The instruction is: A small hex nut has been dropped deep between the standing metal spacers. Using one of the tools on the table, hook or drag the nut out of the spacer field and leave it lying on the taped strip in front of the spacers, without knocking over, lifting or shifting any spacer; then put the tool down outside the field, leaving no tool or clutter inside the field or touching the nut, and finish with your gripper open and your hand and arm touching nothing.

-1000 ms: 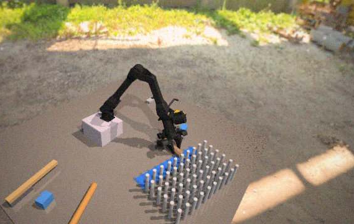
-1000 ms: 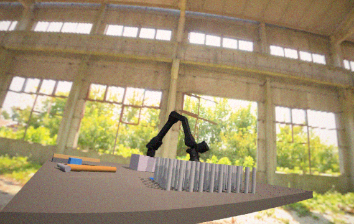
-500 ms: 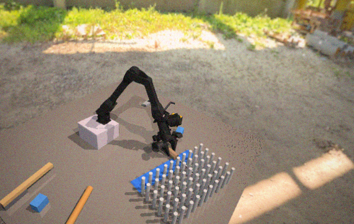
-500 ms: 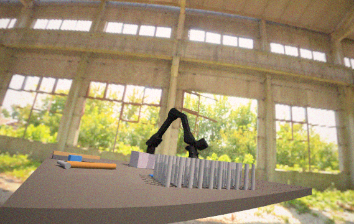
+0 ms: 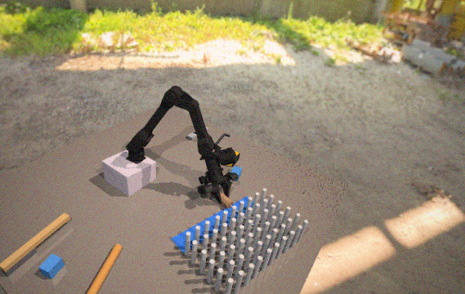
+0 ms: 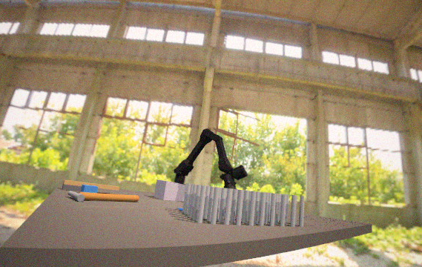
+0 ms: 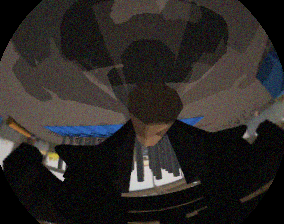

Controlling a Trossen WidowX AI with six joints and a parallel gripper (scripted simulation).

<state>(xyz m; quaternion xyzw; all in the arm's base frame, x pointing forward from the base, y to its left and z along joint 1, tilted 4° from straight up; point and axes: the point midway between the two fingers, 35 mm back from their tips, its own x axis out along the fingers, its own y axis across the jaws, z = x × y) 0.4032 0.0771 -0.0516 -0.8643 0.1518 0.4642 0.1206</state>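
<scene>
Now: the blue taped strip 3 cm ahead of my gripper tip, 11 cm to the right of it and 1 cm below it. From my gripper tip the other things lie so: yellow block 12 cm behind, 30 cm to the left, 1 cm above.
</scene>
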